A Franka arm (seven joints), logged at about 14 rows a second.
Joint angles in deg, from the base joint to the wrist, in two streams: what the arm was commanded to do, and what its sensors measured. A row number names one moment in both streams.
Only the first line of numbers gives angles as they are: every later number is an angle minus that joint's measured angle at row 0.
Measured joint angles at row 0:
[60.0, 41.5, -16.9, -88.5, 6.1, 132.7, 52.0]
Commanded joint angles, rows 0 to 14:
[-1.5, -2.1, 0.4, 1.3, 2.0, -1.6, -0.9]
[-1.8, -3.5, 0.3, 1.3, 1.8, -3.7, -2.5]
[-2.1, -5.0, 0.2, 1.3, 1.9, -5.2, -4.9]
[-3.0, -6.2, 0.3, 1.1, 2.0, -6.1, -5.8]
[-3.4, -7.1, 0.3, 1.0, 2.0, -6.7, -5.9]
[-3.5, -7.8, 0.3, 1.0, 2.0, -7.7, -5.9]
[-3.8, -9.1, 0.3, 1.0, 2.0, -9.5, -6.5]
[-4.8, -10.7, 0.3, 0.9, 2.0, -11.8, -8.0]
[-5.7, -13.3, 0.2, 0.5, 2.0, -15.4, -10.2]
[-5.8, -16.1, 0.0, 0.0, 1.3, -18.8, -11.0]
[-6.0, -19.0, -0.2, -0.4, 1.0, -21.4, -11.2]
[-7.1, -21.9, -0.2, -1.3, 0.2, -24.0, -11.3]
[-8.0, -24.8, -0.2, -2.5, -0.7, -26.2, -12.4]
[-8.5, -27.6, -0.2, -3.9, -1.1, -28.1, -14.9]
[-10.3, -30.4, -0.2, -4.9, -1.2, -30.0, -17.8]
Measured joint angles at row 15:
[-8.3, -23.6, -0.6, 0.3, -0.4, -27.6, -13.9]
